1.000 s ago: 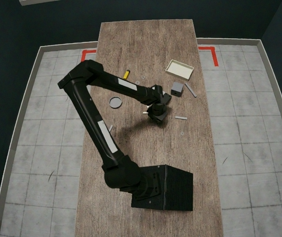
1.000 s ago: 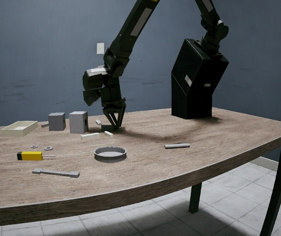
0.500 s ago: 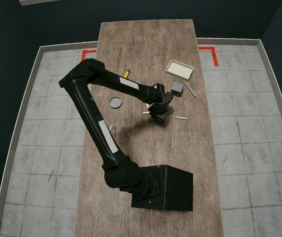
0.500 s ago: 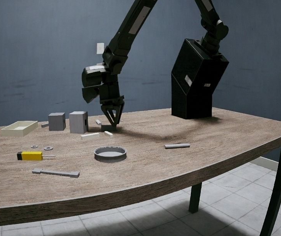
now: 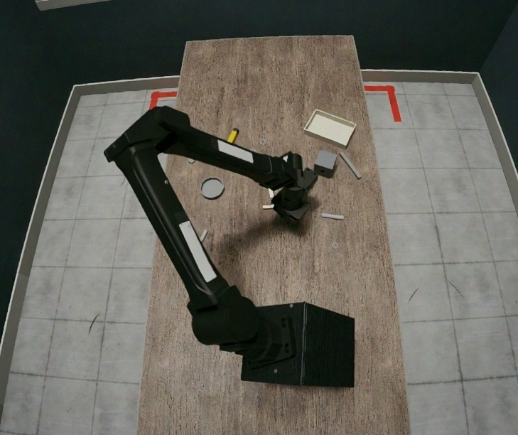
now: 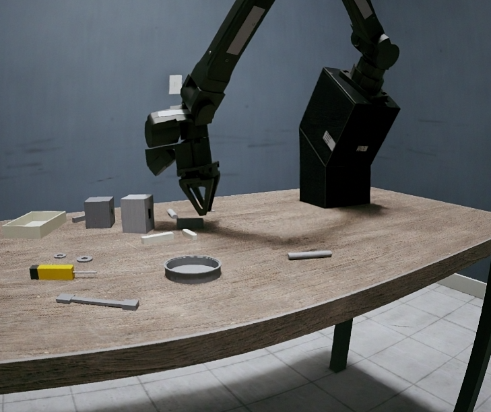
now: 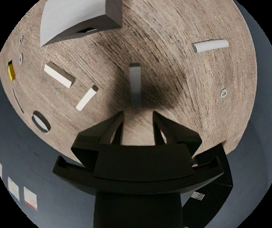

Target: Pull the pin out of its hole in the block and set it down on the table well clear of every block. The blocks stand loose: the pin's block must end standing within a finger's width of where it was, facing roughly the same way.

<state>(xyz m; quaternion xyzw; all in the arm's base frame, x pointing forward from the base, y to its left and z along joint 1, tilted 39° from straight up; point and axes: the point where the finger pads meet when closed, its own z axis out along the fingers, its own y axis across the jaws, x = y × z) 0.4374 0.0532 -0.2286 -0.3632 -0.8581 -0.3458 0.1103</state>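
My hand is 20 mm short of the grey pin, 20 mm to the left of it and 30 mm above it. Round my hand: grey ring dish (160 mm ahead, 240 mm to the left, 30 mm below); darker grey block (180 mm ahead, 150 mm to the right, 10 mm below); light grey block (120 mm ahead, 60 mm to the right).
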